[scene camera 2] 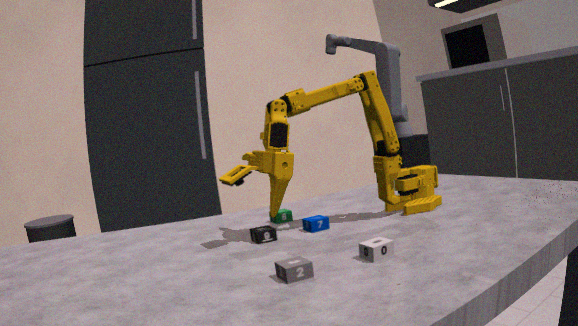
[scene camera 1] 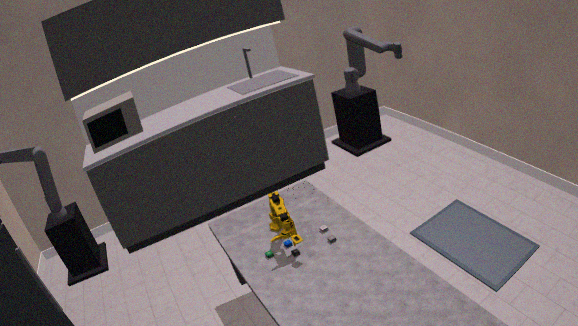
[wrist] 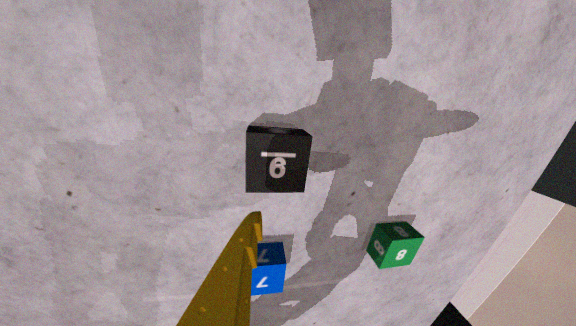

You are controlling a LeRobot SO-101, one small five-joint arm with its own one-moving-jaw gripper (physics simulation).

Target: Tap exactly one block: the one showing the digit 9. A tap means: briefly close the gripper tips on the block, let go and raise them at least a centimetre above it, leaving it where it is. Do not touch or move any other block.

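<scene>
The black block (scene camera 1: pixel 295 253) (scene camera 2: pixel 263 234) (wrist: pixel 278 160) shows a 9 with a bar under its foot; in the wrist view it is upside down, just beyond the jaw tip. It sits flat on the table. My gripper (scene camera 1: pixel 285 241) (scene camera 2: pixel 248 197) is fully open and empty. In the wrist view its fixed jaw (wrist: pixel 227 275) shows and the moving jaw is out of the picture. The fixed jaw's tip hangs low, short of the black block, and covers the left part of the blue block marked 7 (scene camera 1: pixel 287 243) (scene camera 2: pixel 316 224) (wrist: pixel 268 278).
A green block marked 8 (scene camera 1: pixel 269 254) (scene camera 2: pixel 282 216) (wrist: pixel 397 246) is to the right in the wrist view. A grey block marked 2 (scene camera 1: pixel 332 240) (scene camera 2: pixel 294 270) and a white block marked 0 (scene camera 1: pixel 323 229) (scene camera 2: pixel 376 249) stand farther off on the table (scene camera 1: pixel 350 280) (scene camera 2: pixel 150 280).
</scene>
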